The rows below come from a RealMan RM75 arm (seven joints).
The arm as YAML. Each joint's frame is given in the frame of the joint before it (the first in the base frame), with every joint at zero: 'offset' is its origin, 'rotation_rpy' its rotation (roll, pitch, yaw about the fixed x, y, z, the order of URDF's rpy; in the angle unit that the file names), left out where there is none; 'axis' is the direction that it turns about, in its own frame. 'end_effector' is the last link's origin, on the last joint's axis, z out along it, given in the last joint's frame.
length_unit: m
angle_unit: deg
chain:
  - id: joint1
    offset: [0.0, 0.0, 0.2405]
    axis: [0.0, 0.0, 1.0]
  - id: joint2
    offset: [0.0, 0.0, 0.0]
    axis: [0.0, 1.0, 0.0]
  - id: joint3
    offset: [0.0, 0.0, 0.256]
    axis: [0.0, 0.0, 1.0]
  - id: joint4
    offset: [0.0, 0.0, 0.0]
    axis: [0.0, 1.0, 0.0]
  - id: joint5
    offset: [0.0, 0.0, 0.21]
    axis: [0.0, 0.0, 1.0]
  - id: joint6
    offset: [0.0, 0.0, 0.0]
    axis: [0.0, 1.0, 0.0]
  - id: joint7
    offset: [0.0, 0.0, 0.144]
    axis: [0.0, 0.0, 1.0]
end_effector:
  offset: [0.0, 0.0, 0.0]
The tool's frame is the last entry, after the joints.
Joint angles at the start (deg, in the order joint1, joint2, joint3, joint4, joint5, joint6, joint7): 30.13 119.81 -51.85 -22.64 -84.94 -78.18 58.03
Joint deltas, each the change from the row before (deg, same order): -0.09 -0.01 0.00 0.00 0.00 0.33 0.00; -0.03 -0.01 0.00 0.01 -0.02 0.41 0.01; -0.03 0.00 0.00 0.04 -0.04 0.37 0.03; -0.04 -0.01 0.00 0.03 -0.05 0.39 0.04; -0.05 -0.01 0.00 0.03 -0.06 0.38 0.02; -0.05 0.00 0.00 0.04 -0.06 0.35 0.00; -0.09 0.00 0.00 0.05 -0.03 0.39 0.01; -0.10 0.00 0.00 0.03 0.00 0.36 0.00; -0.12 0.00 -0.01 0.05 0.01 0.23 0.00
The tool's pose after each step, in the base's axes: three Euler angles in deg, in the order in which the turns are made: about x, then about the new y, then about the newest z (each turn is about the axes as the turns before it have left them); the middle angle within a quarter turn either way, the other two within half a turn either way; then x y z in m. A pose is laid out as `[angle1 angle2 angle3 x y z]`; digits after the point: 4 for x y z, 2 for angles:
[-140.95 -32.01 33.76 0.2512 0.3398 -0.0345]
[-140.76 -31.61 33.89 0.2523 0.3403 -0.0347]
[-140.62 -31.23 34.04 0.2533 0.3406 -0.0349]
[-140.47 -30.81 34.19 0.2544 0.3409 -0.0352]
[-140.33 -30.40 34.32 0.2556 0.3411 -0.0354]
[-140.22 -30.01 34.44 0.2568 0.3412 -0.0357]
[-140.04 -29.58 34.64 0.2582 0.3412 -0.0360]
[-139.84 -29.18 34.83 0.2596 0.3412 -0.0362]
[-139.70 -28.89 35.03 0.2608 0.3409 -0.0364]

